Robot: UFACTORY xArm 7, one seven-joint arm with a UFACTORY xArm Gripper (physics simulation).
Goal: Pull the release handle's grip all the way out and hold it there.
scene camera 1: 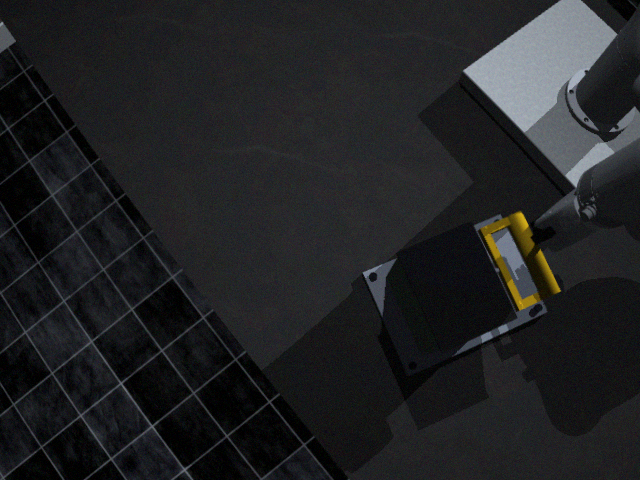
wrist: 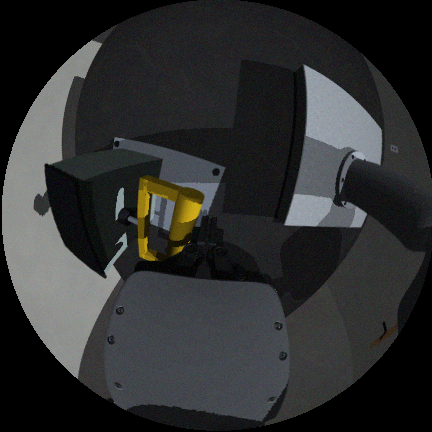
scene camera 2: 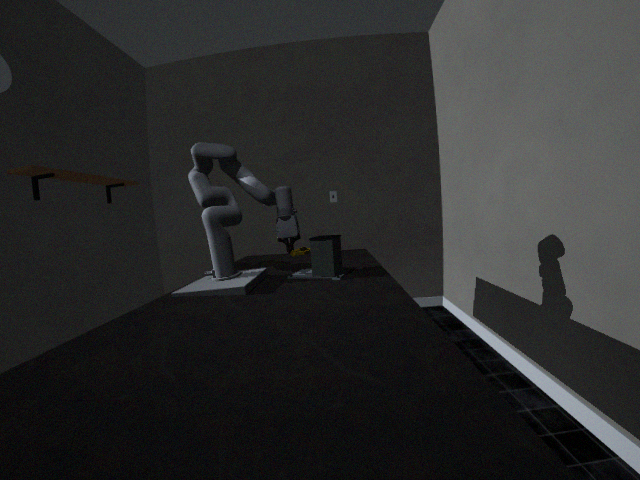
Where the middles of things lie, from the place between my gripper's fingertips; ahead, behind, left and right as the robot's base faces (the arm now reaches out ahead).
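Scene:
Here is the grey base plate [scene camera 1: 411, 359], and my gripper is 12 cm short of it. My gripper is also 10 cm above the plate and 3 cm to the left of it.

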